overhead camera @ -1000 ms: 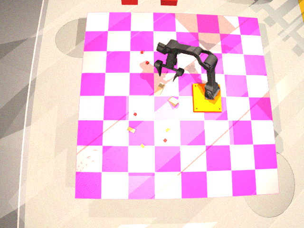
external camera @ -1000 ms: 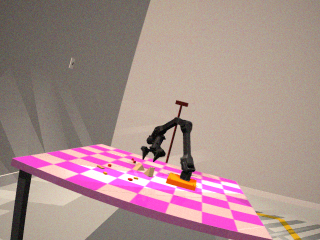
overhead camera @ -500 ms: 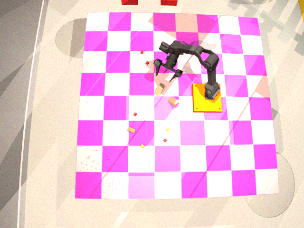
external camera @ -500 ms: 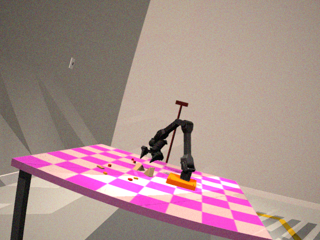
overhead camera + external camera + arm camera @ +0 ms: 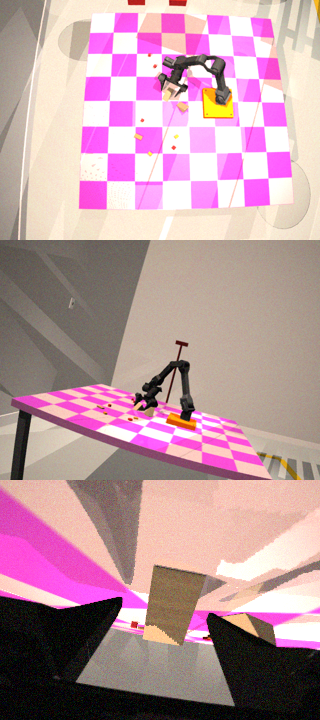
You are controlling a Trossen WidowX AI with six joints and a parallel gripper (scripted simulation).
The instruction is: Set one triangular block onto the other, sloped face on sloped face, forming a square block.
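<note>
My gripper tip is now 1 cm below the triangular block. Round my gripper tip: tan bar: 16 cm ahead, 28 cm to the left, 1 cm below.
</note>
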